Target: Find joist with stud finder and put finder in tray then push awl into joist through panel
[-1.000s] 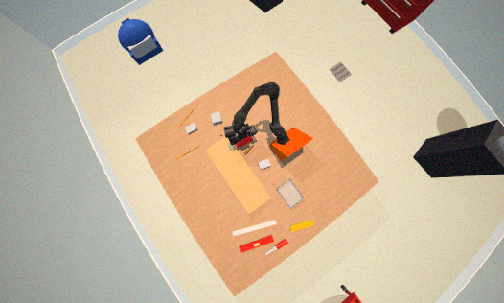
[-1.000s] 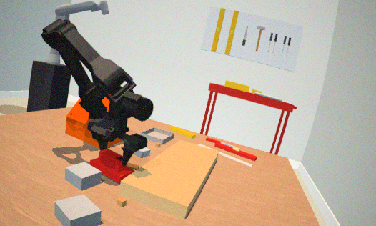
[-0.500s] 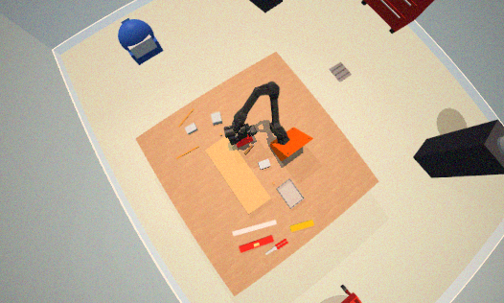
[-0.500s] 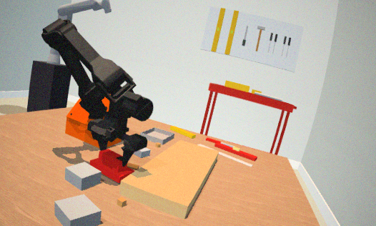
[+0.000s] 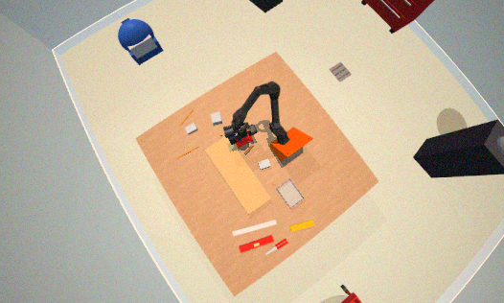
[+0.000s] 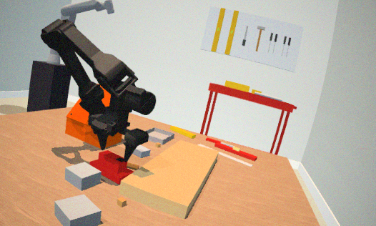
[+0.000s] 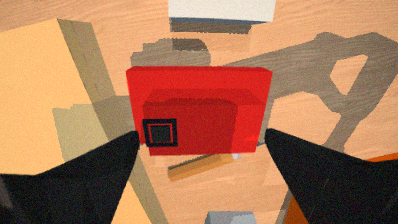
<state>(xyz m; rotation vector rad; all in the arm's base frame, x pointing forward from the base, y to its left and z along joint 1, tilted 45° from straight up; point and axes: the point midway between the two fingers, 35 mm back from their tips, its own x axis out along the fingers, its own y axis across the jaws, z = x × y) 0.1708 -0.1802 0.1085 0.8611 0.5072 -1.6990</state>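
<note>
My gripper tip is 10 mm to the left of the stud finder, 10 mm short of it and 10 mm above it. Round my gripper tip: white strip: 490 mm to the left, 350 mm ahead, 60 mm below; then awl: 70 mm to the left, 50 mm below, 20 mm behind; then grey tray: 490 mm to the left, 40 mm below, 10 mm ahead.
</note>
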